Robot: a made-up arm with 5 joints.
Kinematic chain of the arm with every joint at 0, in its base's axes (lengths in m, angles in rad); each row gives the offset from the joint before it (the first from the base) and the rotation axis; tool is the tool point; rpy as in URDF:
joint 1: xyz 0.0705 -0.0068 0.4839 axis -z
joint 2: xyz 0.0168 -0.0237 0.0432 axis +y
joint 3: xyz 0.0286 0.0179 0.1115 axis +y
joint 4: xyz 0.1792 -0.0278 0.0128 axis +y
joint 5: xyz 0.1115 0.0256 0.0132 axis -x
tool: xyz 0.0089 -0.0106 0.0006 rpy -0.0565 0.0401 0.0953
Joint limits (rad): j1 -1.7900..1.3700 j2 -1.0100..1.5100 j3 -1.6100..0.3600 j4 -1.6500..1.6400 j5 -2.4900..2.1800
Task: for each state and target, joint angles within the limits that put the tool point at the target. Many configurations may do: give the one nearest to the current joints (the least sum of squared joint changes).
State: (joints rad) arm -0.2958 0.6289 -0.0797 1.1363 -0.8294
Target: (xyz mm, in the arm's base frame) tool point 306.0 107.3 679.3
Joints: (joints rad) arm -0.5102 -0.1645 -0.4407 1.3231 -0.8500
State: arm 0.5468 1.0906 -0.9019 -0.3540 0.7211
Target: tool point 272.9 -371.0 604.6
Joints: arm 1.0261 1.0421 -0.9242 -0.4093 0.7148
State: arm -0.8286 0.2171 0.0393 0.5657 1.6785
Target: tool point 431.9 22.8 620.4
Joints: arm -0.0997 0.1702 -0.1845 0.4315 1.6549
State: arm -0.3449 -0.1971 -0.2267 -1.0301 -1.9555
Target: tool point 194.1 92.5 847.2
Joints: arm -0.7039 -0.2808 -0.1427 -1.2286 -1.9843
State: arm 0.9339 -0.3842 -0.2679 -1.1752 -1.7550
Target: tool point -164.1 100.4 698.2
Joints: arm 0.4550 -1.0100 -1.0419 -1.6413 -1.7402
